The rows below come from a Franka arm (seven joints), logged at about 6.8 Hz.
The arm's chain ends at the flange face. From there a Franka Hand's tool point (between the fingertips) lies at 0.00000 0.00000 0.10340 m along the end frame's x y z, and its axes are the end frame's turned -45 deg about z.
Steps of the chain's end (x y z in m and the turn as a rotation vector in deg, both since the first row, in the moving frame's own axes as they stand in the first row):
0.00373 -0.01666 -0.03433 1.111 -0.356 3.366
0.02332 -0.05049 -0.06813 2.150 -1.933 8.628
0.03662 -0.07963 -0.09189 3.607 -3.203 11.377
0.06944 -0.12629 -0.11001 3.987 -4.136 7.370
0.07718 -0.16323 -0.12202 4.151 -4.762 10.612
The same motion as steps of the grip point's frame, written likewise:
0.01544 -0.01099 -0.03435 1.037 0.534 3.366
0.05286 -0.02438 -0.06826 2.887 0.153 8.628
0.08357 -0.03898 -0.09226 4.815 0.286 11.377
0.13888 -0.05053 -0.11053 5.744 -0.105 7.370
0.17027 -0.07220 -0.12265 6.302 -0.432 10.612

